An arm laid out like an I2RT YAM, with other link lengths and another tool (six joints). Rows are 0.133 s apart.
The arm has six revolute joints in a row. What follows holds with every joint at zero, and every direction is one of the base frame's. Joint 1 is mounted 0.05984 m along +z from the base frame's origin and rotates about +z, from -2.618 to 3.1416 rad. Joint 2 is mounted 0.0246 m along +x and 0.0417 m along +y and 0.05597 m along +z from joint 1 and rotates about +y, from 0 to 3.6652 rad. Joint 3 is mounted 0.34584 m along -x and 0.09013 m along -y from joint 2 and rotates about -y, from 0 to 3.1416 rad. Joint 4 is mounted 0.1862 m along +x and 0.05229 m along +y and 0.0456 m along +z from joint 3 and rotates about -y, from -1.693 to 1.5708 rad. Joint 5 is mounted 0.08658 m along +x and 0.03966 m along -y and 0.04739 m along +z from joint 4 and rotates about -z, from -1.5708 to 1.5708 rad. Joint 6 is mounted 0.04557 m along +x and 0.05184 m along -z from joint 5 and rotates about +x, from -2.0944 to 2.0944 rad. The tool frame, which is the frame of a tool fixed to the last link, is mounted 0.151 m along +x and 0.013 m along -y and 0.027 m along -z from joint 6; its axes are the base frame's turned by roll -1.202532, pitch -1.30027 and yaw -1.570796 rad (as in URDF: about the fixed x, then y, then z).
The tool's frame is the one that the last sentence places.
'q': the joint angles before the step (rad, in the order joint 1, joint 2, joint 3, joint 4, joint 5, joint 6). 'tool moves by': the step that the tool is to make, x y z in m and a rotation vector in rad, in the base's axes. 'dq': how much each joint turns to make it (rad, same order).
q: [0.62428 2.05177 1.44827 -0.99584 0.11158 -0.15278]
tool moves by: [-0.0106 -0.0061 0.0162 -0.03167 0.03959 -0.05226]
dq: [-0.00042 -0.00064 0.07451 -0.13160 -0.00038 0.05222]
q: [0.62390 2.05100 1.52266 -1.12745 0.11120 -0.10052]
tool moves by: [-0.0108 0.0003 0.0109 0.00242 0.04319 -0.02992]
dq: [0.00002 -0.00198 0.04930 -0.08753 -0.03013 0.02710]
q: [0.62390 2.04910 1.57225 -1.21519 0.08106 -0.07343]
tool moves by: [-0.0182 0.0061 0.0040 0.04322 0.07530 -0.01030]
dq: [-0.00001 -0.00545 0.00780 -0.04910 -0.07973 -0.00078]
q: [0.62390 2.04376 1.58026 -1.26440 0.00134 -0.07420]
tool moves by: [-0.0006 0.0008 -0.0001 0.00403 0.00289 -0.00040]
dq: [0.00010 -0.00004 -0.00021 0.00018 -0.00498 -0.00028]
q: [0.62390 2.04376 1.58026 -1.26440 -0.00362 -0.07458]
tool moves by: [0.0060 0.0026 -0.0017 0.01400 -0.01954 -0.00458]
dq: [-0.00462 -0.00003 -0.00001 0.02402 0.00000 -0.00004]
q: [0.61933 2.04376 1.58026 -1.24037 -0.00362 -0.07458]
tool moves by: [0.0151 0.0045 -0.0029 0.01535 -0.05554 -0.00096]
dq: [-0.00376 -0.00004 0.00015 0.05399 0.01982 -0.00070]
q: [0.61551 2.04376 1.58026 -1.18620 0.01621 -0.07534]
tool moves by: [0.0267 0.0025 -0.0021 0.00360 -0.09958 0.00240]
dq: [-0.00735 -0.00004 0.00006 0.08383 0.05456 -0.00774]
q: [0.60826 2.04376 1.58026 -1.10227 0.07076 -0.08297]
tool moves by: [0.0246 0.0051 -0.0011 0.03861 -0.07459 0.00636]
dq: [-0.02049 0.00005 -0.00001 0.08551 0.00879 -0.02736]
